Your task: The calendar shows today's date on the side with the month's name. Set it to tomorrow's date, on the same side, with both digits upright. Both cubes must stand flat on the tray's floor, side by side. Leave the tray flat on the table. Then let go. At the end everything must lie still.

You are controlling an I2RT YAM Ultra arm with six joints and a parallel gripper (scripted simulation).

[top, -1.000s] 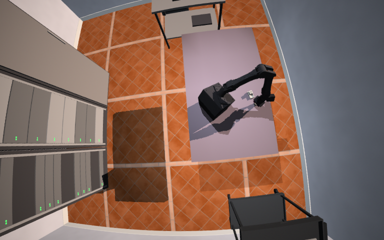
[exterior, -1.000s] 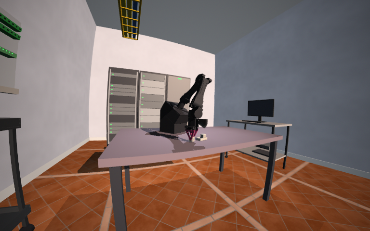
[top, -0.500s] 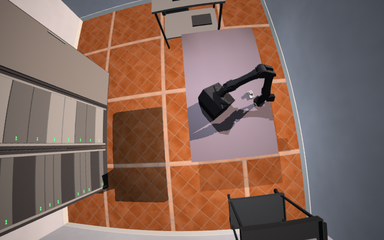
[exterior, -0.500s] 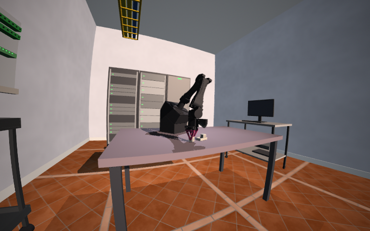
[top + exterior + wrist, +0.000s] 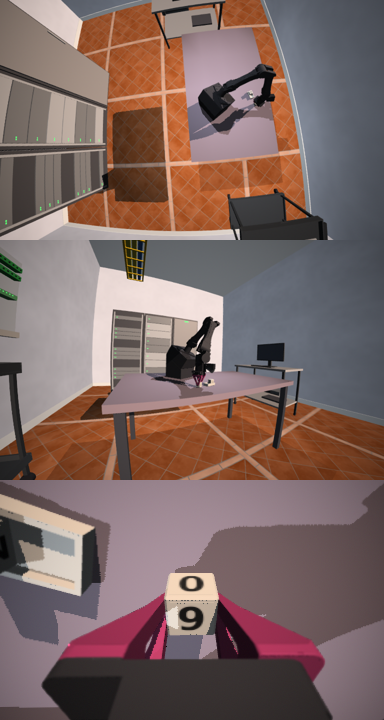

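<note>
My hand is right at the cream digit cube. From my hand the other things lie so: cream tray: 11 cm to the left, 3 cm behind, 2 cm below.
</note>
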